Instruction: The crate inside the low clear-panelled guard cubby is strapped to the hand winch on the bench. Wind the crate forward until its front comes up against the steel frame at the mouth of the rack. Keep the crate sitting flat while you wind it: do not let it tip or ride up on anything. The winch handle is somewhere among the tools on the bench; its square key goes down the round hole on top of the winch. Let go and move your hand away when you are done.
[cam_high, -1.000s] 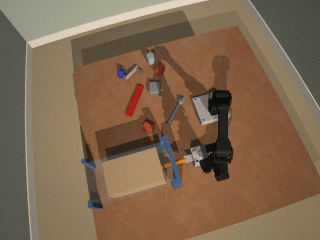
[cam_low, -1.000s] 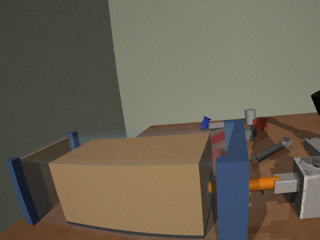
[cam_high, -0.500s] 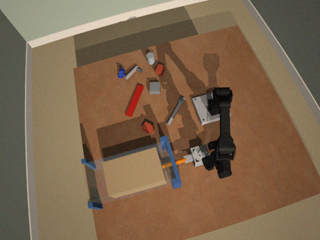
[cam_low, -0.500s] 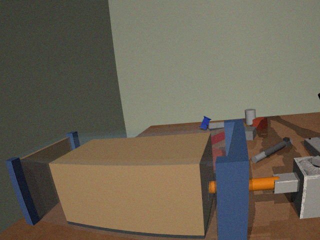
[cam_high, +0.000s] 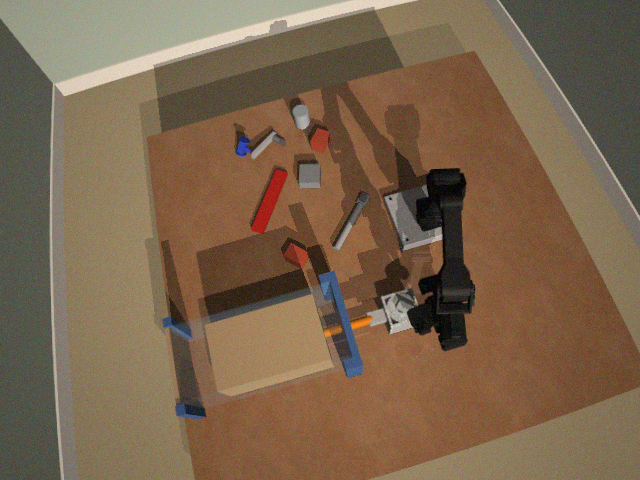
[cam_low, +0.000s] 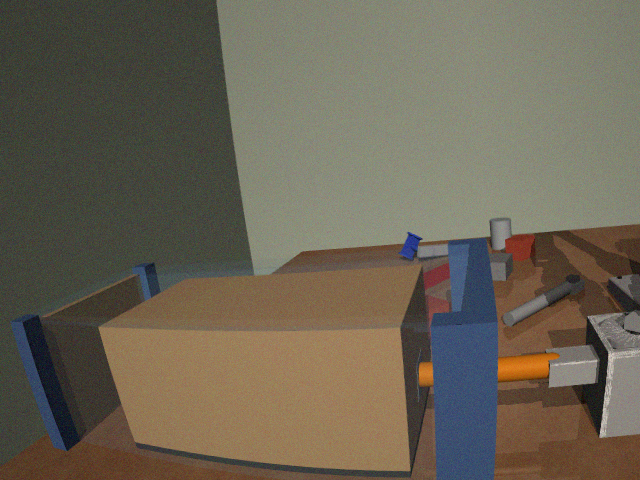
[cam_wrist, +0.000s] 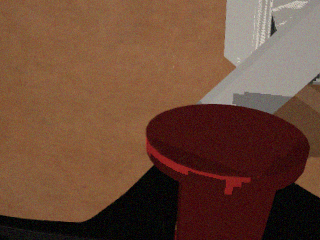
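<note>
Right now the winch handle is 30 mm to the right of my gripper tip, 30 mm ahead of it and 10 mm below it. The rest, counted from my gripper tip: red knob (20 mm above); then grey winch (80 mm to the right, 80 mm below, 60 mm ahead); then blue frame (230 mm ahead, 70 mm to the right, 10 mm below).
</note>
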